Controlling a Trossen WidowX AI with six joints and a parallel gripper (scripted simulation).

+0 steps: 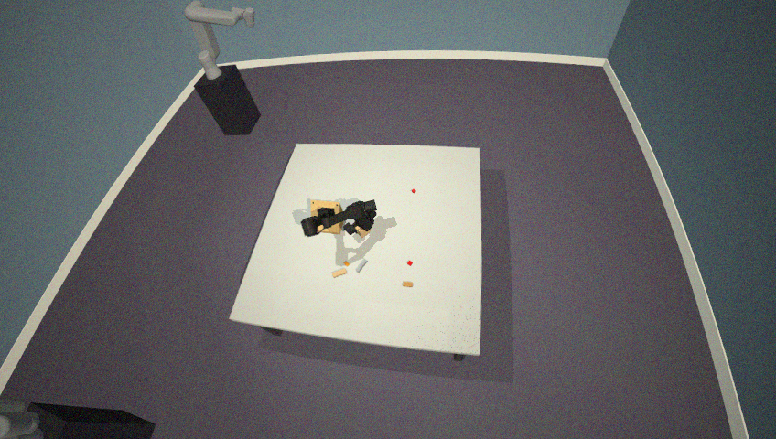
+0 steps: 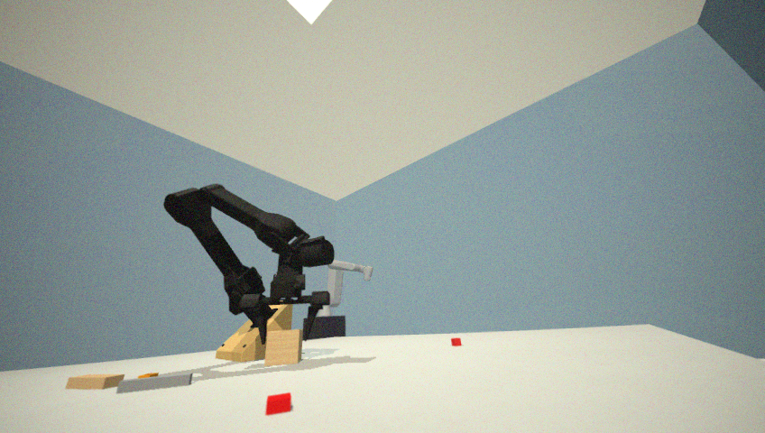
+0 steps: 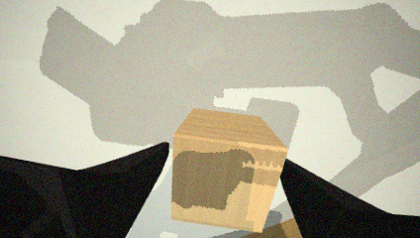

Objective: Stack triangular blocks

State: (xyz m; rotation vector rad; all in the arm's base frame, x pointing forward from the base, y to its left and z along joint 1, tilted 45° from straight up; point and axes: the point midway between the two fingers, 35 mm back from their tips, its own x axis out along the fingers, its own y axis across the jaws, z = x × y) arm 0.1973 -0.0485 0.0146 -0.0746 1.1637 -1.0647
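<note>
The light wooden triangular block lies 10 mm ahead of my gripper tip and 10 mm above it. From my gripper tip the other things lie so: grey bar 210 mm to the right, 30 mm below, 30 mm ahead; then small orange piece 210 mm to the right, 50 mm behind, 30 mm below; then tan block 270 mm to the right, 80 mm behind, 30 mm below.
</note>
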